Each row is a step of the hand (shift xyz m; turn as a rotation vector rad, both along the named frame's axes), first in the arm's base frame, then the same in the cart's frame.
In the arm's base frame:
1: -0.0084 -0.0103 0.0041 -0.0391 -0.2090 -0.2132
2: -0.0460 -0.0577 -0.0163 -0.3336 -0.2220 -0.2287
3: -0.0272 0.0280 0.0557 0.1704 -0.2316 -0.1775
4: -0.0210 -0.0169 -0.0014 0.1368 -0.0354 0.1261
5: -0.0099 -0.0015 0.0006 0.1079 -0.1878 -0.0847
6: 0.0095 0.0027 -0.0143 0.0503 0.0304 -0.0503
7: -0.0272 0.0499 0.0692 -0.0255 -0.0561 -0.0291
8: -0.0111 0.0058 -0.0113 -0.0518 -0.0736 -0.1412
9: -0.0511 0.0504 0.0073 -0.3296 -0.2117 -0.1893
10: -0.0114 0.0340 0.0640 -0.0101 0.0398 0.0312
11: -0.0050 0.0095 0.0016 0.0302 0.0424 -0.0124
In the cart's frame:
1: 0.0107 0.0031 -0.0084 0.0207 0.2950 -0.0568
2: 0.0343 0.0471 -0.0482 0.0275 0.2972 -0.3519
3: 0.0157 -0.0620 -0.0231 0.0561 0.2955 0.1540
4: 0.0124 0.0108 -0.0214 0.1057 -0.0640 0.1435
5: 0.0018 -0.0001 -0.0099 0.0848 0.1929 0.0983
6: -0.0116 0.0096 0.0087 -0.0570 0.0213 0.0477
7: 0.0078 -0.0865 -0.0218 0.0242 0.0570 -0.0285
8: -0.0115 0.0041 -0.0116 -0.0348 0.1516 -0.0620
9: -0.0323 -0.0415 -0.0494 0.0452 0.2609 -0.3452
10: 0.0161 -0.0713 -0.0067 -0.0096 -0.0501 -0.0073
11: -0.0060 -0.0077 -0.0047 -0.0410 -0.0164 0.0303

